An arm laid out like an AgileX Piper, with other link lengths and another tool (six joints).
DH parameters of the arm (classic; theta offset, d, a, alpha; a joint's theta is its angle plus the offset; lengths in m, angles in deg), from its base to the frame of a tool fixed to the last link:
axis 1: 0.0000 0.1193 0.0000 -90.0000
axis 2: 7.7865 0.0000 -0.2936 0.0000
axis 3: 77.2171 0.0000 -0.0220 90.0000
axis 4: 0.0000 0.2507 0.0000 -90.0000
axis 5: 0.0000 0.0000 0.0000 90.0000
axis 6: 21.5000 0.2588 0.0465 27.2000
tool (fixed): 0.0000 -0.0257 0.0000 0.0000
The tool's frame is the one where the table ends.
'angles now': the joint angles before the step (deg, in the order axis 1, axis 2, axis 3, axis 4, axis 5, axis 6). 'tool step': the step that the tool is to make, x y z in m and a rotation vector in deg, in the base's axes. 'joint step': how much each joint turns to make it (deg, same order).
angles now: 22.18 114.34 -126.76 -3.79 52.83 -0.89
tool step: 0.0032 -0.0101 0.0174 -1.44 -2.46 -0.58
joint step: -0.33 -0.14 -2.89 -1.77 1.24 -0.74
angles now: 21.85 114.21 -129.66 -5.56 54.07 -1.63
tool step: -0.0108 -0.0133 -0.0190 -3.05 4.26 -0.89
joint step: -0.29 -0.49 1.85 -1.21 3.73 -0.32
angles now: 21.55 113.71 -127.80 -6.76 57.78 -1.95
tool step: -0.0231 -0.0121 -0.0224 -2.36 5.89 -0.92
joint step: -0.04 -2.24 5.11 -0.53 3.55 0.46
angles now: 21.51 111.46 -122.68 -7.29 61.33 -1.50
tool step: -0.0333 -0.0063 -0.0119 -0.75 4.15 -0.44
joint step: 0.71 -5.19 8.65 -0.13 0.84 1.40
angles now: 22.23 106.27 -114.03 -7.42 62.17 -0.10
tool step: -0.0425 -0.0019 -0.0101 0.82 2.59 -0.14
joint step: 1.45 -7.86 12.49 0.23 -2.31 2.51
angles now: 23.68 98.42 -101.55 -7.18 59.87 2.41
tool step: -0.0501 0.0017 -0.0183 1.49 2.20 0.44
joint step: 2.49 -8.81 14.58 0.34 -4.10 3.27
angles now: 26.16 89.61 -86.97 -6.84 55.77 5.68
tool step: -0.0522 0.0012 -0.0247 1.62 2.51 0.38
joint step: 3.20 -8.23 13.87 0.24 -3.82 4.04
